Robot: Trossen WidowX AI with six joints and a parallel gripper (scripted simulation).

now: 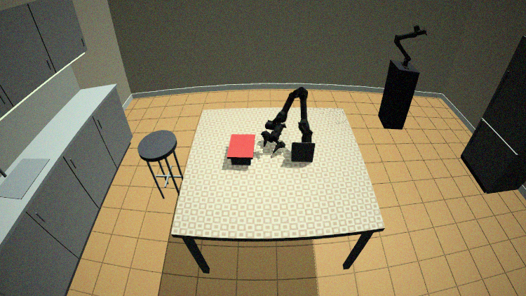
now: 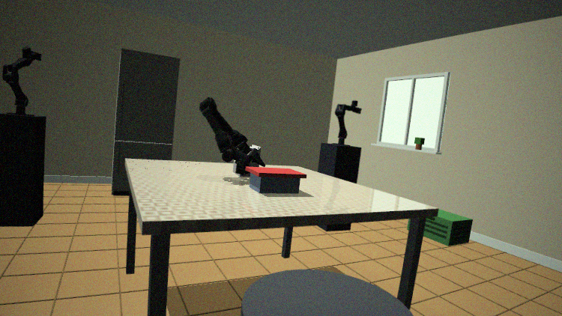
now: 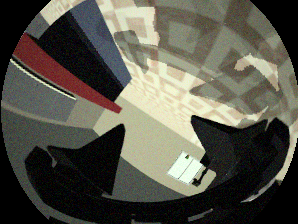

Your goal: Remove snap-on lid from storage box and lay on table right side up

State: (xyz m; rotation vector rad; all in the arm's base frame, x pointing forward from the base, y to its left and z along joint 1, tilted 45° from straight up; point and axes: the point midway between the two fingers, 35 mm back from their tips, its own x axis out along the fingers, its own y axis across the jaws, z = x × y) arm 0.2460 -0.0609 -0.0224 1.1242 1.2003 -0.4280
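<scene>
My gripper tip is now 190 mm short of the flat red lid, 10 mm to the left of it and 30 mm below it. Also, from my gripper tip: blue-grey storage box (190 mm ahead, 10 mm to the right, 20 mm below).
</scene>
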